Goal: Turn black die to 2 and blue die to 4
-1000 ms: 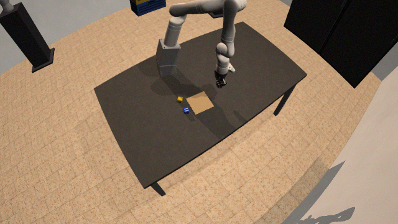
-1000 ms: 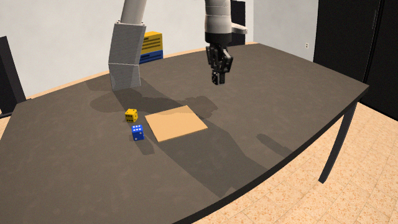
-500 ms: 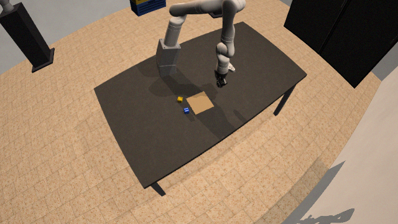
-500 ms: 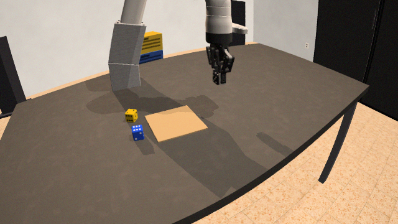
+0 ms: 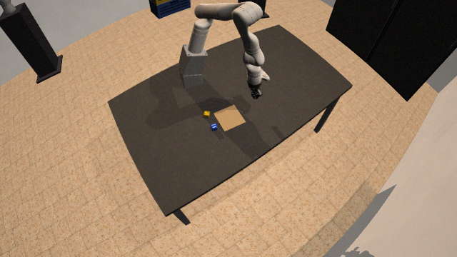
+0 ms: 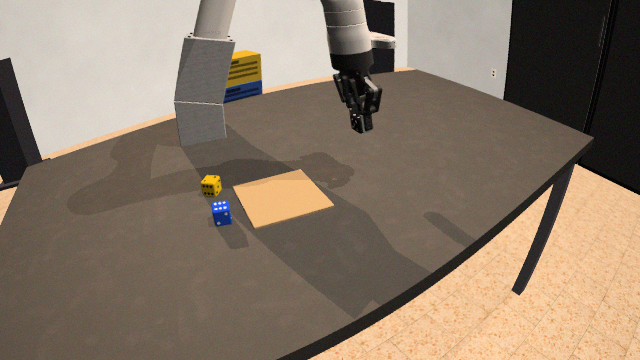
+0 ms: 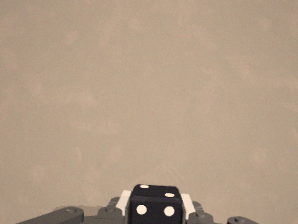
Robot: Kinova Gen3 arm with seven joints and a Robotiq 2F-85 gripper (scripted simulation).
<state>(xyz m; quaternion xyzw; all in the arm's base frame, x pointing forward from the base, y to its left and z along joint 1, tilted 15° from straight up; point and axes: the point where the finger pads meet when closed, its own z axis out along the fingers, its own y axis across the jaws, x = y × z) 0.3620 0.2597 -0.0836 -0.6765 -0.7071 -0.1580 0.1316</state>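
Right now the tan mat is 30 mm ahead of my hand, 170 mm to the right of it and 110 mm below it. Also, from my hand: blue die 60 mm ahead, 280 mm to the right, 90 mm below; yellow die 40 mm behind, 290 mm to the right, 90 mm below; black die right at my hand.
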